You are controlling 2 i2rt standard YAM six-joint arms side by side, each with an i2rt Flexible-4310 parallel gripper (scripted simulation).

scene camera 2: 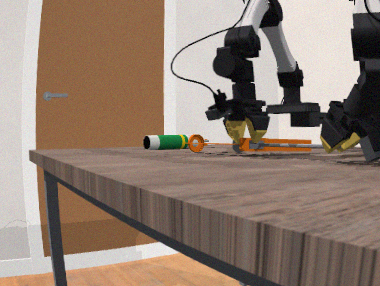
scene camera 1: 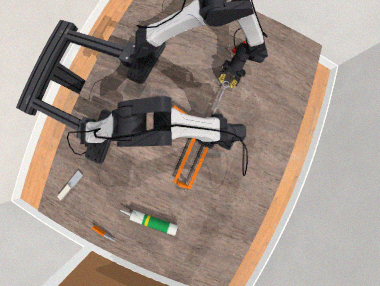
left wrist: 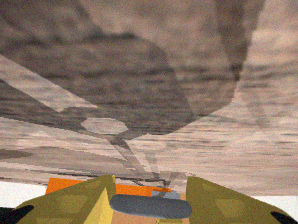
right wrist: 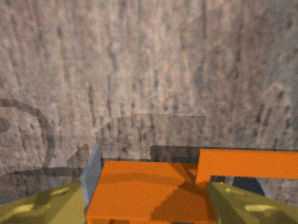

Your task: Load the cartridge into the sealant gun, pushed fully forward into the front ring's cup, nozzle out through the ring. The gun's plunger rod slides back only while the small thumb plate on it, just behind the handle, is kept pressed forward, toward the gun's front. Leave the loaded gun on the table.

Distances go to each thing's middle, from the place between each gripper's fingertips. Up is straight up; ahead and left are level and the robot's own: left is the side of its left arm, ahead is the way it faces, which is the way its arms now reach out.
Now: right hand [scene camera 2: 247, 143] 1 cm past the grey thumb plate [right wrist: 90, 175], 3 cm to the right of it and 1 cm above it. The rest, counted from my right hand: orange sealant gun [right wrist: 122, 184] 5 cm behind, 1 cm below; then grey plunger rod [left wrist: 119, 201] 3 cm behind, 10 cm to the left, 1 cm below.
Right now my left hand [scene camera 2: 332, 151] is 15 cm to the left of the grey plunger rod and 1 cm short of it. The rest, counted from my left hand: grey thumb plate 22 cm to the right, 2 cm ahead; orange sealant gun 25 cm to the right, 1 cm behind.
